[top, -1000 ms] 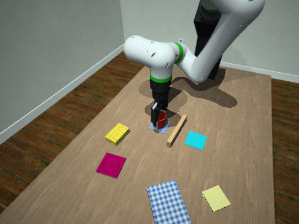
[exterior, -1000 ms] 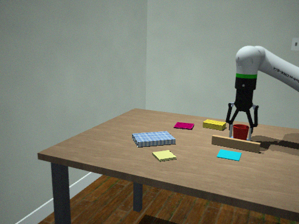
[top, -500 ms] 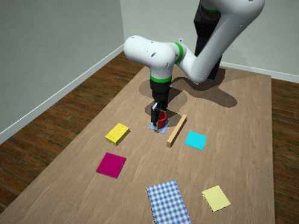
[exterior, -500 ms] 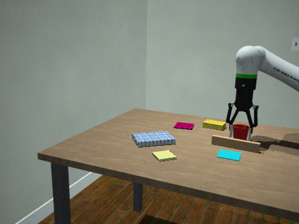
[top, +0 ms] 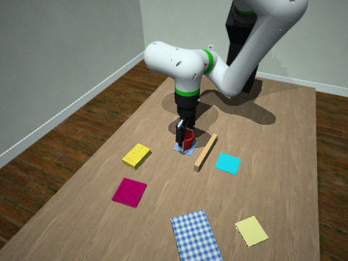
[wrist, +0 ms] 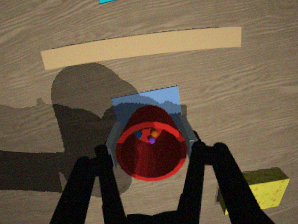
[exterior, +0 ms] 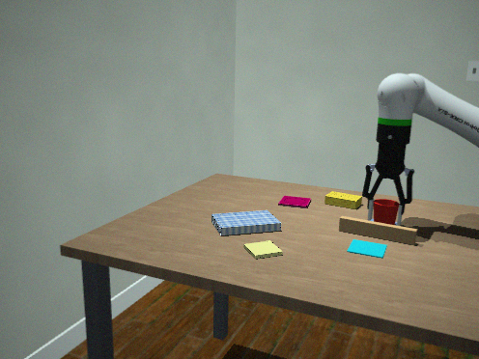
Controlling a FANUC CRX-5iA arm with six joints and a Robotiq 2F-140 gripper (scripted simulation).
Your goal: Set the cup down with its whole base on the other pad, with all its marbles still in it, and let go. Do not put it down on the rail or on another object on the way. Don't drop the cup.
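Right now the red cup is 2 cm below my hand. From my hand the other things lie so: yellow sponge 17 cm to the right, 15 cm ahead, 2 cm below; then cyan pad 21 cm to the left, 5 cm below, 3 cm ahead; then wooden rail 10 cm to the left, 3 cm below, 2 cm ahead.
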